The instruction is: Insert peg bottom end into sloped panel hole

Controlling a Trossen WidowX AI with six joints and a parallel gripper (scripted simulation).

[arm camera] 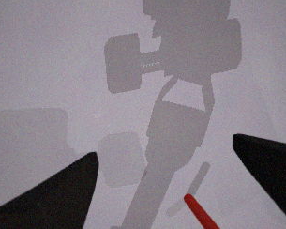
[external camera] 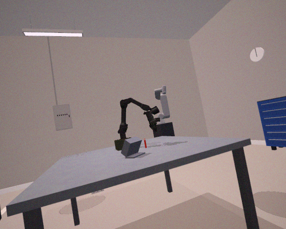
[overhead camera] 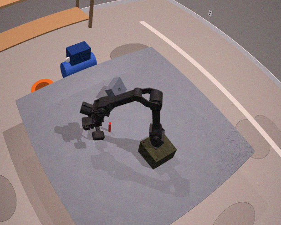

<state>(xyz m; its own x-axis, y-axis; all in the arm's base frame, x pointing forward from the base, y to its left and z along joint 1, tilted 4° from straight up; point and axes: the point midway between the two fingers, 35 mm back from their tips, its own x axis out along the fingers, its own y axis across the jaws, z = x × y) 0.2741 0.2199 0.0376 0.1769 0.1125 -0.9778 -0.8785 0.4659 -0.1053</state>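
The peg lies 13 cm to the right of my gripper tip and 6 cm below it. Also, from my gripper tip: grey sloped panel 35 cm to the right, 18 cm ahead, 5 cm below.
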